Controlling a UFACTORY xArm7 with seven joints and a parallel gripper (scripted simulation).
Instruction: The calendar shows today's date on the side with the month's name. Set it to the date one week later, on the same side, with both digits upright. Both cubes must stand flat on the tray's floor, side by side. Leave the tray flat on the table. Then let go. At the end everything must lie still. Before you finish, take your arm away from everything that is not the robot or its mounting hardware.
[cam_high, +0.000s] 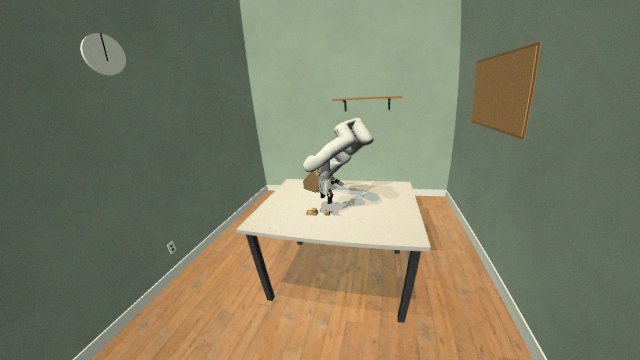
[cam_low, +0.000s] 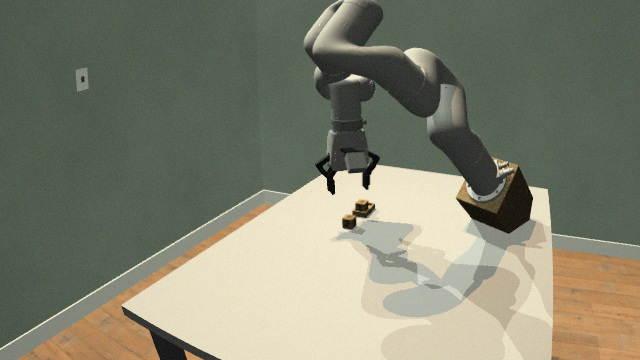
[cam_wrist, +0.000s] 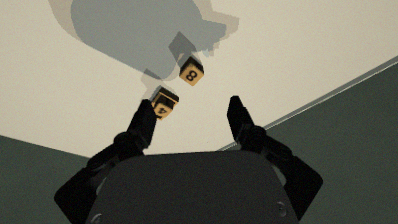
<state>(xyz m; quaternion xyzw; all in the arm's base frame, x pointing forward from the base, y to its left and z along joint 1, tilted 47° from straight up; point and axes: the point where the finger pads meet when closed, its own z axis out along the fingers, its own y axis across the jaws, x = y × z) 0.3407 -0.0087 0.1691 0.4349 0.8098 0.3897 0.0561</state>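
Right now my hand is 100 mm above the digit cube. From my hand the other things lie so: wooden calendar tray 110 mm to the right, 110 mm below.
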